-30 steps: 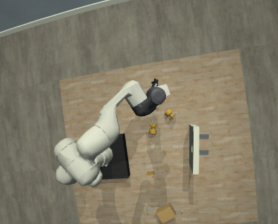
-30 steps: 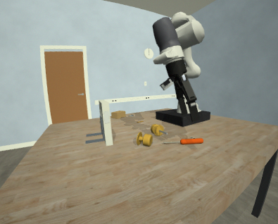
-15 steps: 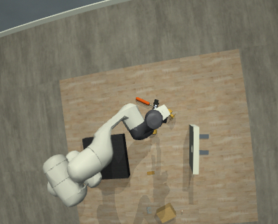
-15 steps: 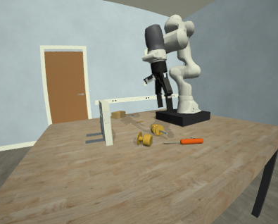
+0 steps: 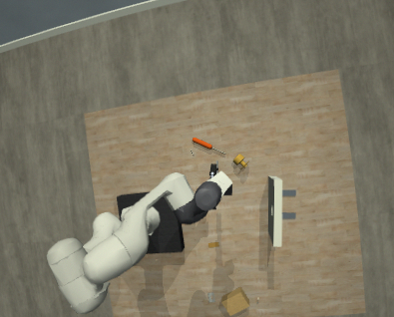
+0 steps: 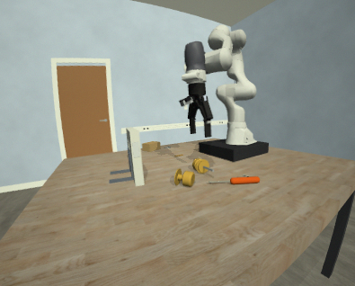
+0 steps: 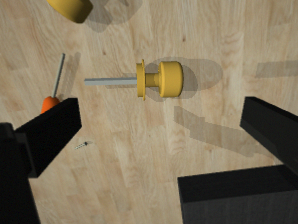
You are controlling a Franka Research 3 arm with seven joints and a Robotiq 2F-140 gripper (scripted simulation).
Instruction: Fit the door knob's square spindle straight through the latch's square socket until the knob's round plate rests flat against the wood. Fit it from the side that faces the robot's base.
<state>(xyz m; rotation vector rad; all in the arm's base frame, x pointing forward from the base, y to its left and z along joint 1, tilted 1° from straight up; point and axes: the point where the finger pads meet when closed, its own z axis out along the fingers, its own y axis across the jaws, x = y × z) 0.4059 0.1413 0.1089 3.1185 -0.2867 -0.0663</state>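
Now: hand 150 mm above the brass door knob and 20 mm to the right of it. From my hand the other things lie so: brass knob: 150 mm below, 140 mm ahead, 80 mm to the left; screw: 180 mm below, 170 mm to the left, 110 mm behind; cardboard box: 670 mm to the right, 150 mm below, 10 mm behind.
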